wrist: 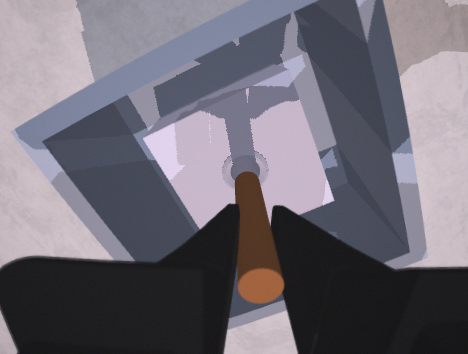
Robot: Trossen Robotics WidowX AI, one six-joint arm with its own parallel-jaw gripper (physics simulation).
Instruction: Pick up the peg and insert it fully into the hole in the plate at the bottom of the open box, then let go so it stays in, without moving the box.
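Places are measured from the arm's base along level axes (x right, y ahead, z up), in metres.
Where they show: gripper, between the fingertips: (254, 215).
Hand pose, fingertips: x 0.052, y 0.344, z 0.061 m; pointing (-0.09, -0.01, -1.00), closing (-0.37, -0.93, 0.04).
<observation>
Each offset is from my fingertips to the top centre of the thing. Level surfaces: height alone.
An orange-brown round peg {dx -0.007, dy +0.002, dz +0.032 m} (255, 230) is held between the black fingers of my gripper (254, 215), which is shut on it. Its near end faces the camera and its far end points down into the box. The open blue-grey box {dx -0.010, dy +0.002, dz -0.023 m} (150, 65) lies below, turned at an angle in the view. The pale plate {dx -0.010, dy +0.002, dz -0.060 m} (292, 150) is at its bottom. The round hole (245, 163) with its ring-shaped rim is near the plate's middle. The peg's far tip overlaps the lower edge of the hole in the view; whether it touches the plate or has entered the hole cannot be told.
The box's tall sloping walls surround the plate, with the right wall (357, 115) and left wall (100, 185) on either side of the fingers. Shadows of the gripper and peg fall across the plate. A pale mottled surface {dz -0.121 m} (35, 60) lies around the box.
</observation>
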